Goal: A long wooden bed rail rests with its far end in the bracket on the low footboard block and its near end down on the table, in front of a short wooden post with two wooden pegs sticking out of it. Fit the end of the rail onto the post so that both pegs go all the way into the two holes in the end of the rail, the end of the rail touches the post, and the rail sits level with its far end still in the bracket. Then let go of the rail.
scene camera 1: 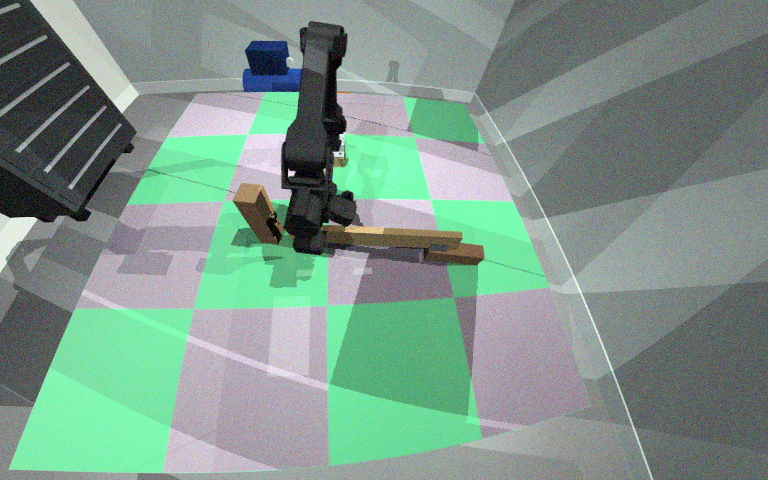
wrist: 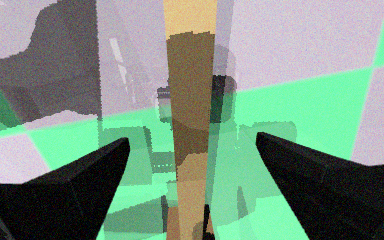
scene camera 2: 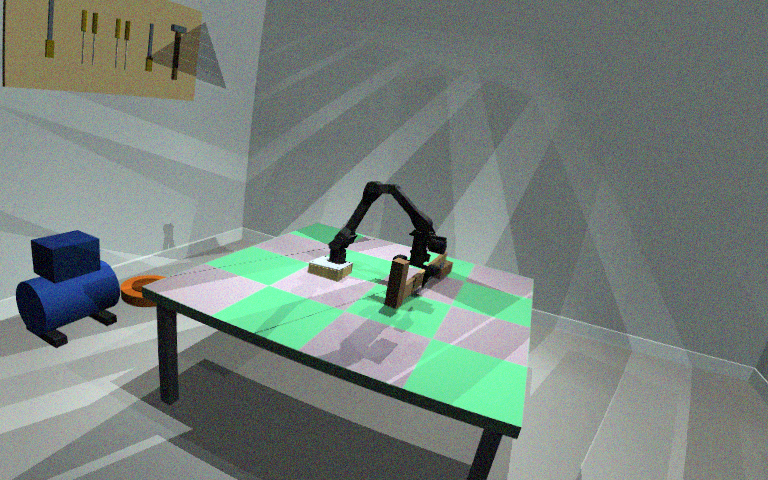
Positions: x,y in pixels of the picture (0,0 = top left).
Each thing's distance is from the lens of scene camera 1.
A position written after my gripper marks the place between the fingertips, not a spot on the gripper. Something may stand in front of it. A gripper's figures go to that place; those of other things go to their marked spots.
my gripper (scene camera 1: 320,233): 60 cm
wooden rail (scene camera 1: 398,237): 56 cm
